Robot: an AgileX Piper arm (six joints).
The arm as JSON. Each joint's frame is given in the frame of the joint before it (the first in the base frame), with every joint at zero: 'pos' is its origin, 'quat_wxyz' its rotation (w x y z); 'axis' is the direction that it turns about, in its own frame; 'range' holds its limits. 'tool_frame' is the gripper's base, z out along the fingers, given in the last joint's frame.
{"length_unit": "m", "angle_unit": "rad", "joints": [
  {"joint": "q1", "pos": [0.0, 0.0, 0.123], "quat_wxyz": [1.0, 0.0, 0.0, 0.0], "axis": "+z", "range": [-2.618, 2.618]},
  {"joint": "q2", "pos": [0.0, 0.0, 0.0], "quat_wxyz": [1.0, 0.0, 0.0, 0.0], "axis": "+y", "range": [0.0, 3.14]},
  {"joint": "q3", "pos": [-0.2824, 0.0, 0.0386], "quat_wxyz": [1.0, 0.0, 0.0, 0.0], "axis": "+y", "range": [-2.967, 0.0]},
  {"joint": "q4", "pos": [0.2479, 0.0, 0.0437], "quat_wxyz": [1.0, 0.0, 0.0, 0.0], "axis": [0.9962, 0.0, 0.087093], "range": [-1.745, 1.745]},
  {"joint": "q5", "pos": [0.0, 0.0, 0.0], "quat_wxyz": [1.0, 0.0, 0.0, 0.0], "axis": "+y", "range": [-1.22, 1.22]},
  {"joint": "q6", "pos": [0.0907, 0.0, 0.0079], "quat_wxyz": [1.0, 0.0, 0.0, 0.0], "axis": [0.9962, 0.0, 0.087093], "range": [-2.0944, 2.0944]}
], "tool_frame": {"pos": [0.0, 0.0, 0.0], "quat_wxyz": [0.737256, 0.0, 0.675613, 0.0]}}
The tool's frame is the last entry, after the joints.
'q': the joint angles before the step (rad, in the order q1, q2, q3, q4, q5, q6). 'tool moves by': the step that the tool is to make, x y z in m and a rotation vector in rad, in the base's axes. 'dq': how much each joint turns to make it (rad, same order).
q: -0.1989 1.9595 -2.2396 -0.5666 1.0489 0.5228
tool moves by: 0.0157 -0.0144 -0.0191 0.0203 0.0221 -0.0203
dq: -0.0268 0.0739 -0.0495 0.0173 0.0008 -0.0017
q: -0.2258 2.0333 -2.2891 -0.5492 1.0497 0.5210
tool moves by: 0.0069 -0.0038 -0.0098 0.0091 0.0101 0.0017
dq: -0.0065 0.0261 -0.0065 0.0094 -0.0094 -0.0010
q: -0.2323 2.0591 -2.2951 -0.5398 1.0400 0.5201
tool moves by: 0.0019 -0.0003 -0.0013 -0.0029 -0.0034 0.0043
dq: -0.0001 0.0053 -0.0020 -0.0003 -0.0087 -0.0005
